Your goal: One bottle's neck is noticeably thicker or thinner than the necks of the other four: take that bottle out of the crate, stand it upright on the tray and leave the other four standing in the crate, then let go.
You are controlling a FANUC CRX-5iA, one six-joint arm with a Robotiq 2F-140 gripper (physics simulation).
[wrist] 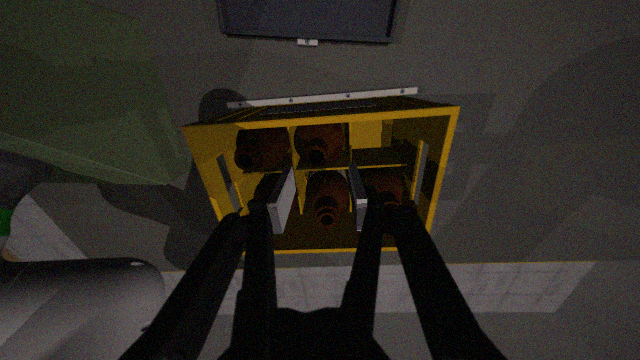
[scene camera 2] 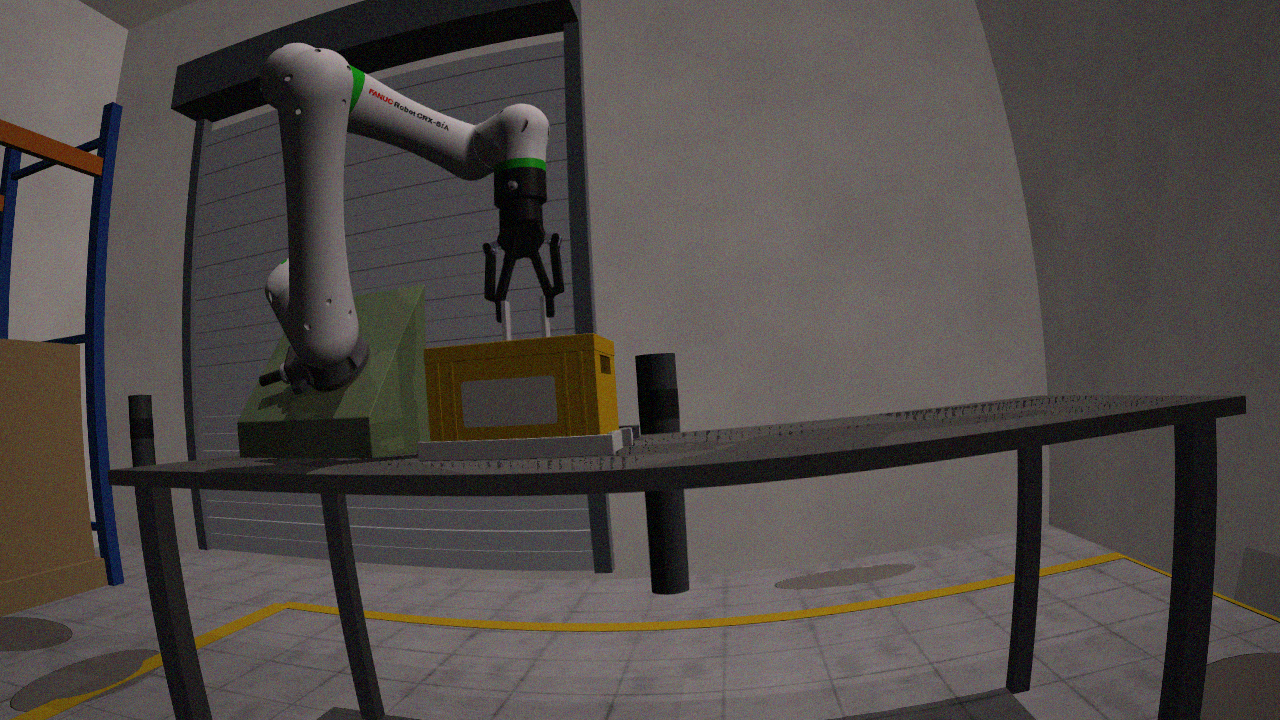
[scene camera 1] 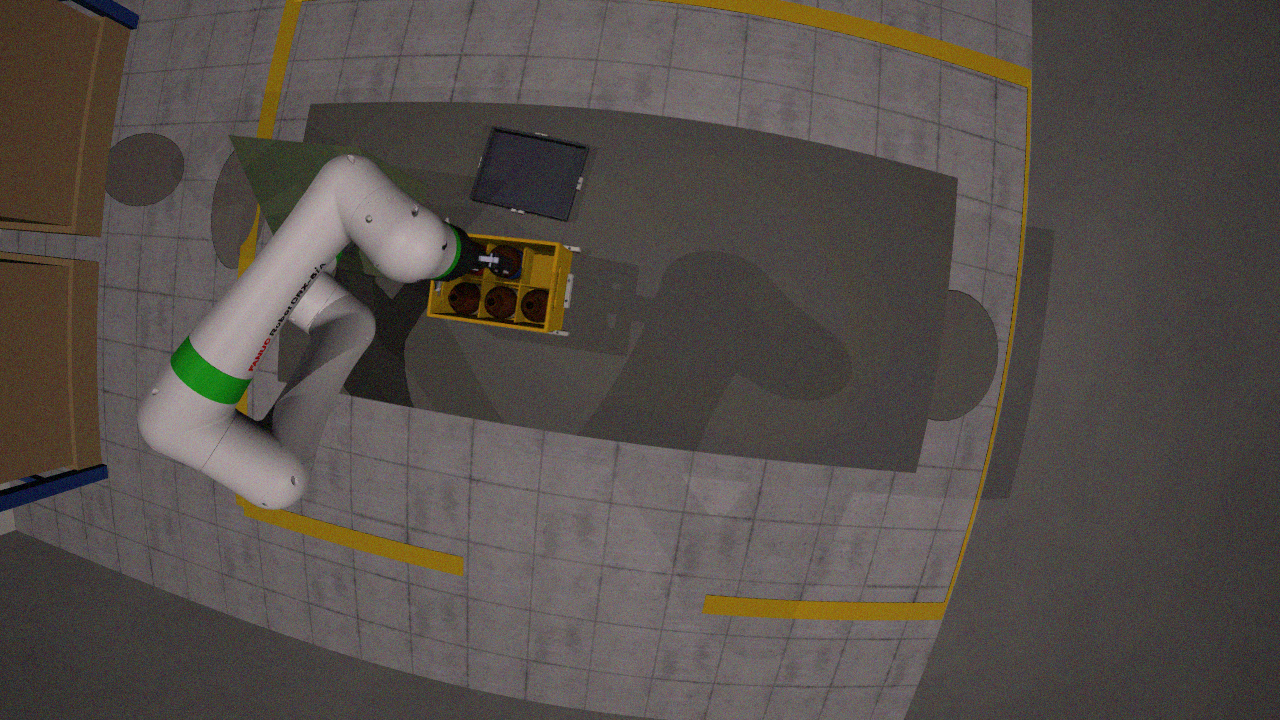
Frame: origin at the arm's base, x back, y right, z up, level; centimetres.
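Seen in the pictures: gripper, fingertip midpoint: [wrist: 321,176].
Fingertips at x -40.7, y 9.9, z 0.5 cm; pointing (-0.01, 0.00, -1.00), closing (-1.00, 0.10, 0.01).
Observation:
Pixels of each thing's top centre, then the offset from my fingertips to it. "spot": a spot on its surface instead. Level surfaces: height alone.
- yellow crate, top centre: [wrist: 320,197] [scene camera 2: 520,344] [scene camera 1: 490,279] dy +3.1, dx +0.6, dz -0.7 cm
- left bottle, top centre: [wrist: 245,161] dy -2.5, dx +8.6, dz -1.9 cm
- right bottle, top centre: [wrist: 391,216] [scene camera 1: 529,305] dy +8.2, dx -8.0, dz -1.9 cm
- dark tray, surface spot: [wrist: 307,17] spot: dy -17.7, dx -0.6, dz -17.7 cm
- grey table, surface height: dz -18.2 cm
The yellow crate [scene camera 1: 563,288] [scene camera 2: 586,394] [wrist: 320,119] holds brown bottles standing in its compartments. In the wrist view, a left bottle [wrist: 262,146] and a middle bottle [wrist: 320,142] stand in the tray-side row, whose right compartment is empty. The other row has a middle bottle [wrist: 326,195], a right bottle [wrist: 384,182] and a left one mostly hidden by a finger. Which neck differs is too dark to tell. My gripper [scene camera 2: 527,320] [wrist: 321,176] is open and empty, pointing down with its fingertips just above the crate's rim. The dark tray [scene camera 1: 529,172] [wrist: 307,17] bears no bottle.
Pale locating strips [scene camera 1: 568,291] [wrist: 347,95] edge the crate. Small white brackets [wrist: 307,42] sit around the tray. The green sloped robot base [scene camera 2: 393,376] [wrist: 90,90] stands beside the crate on the grey table [scene camera 1: 760,268] [scene camera 2: 850,447]. A dark post [scene camera 2: 657,385] rises behind the table.

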